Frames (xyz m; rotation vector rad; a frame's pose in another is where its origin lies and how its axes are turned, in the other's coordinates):
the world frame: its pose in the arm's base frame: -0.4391 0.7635 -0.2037 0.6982 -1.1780 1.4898
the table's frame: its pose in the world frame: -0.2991 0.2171 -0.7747 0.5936 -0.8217 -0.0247
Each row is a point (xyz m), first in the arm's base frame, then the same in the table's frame.
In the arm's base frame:
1: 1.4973 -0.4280 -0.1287
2: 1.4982 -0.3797 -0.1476
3: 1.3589 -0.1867 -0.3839
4: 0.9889 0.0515 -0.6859
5: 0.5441 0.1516 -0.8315
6: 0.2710 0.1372 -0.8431
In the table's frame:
1: 1.2009 -0.8644 2.3016
2: 1.1648 -0.8845 2.2702
3: 0.8811 -0.8046 2.1102
4: 0.5331 -0.5403 1.8038
5: 0.3868 -0.1862 1.5169
6: 0.3979 0.0489 1.3771

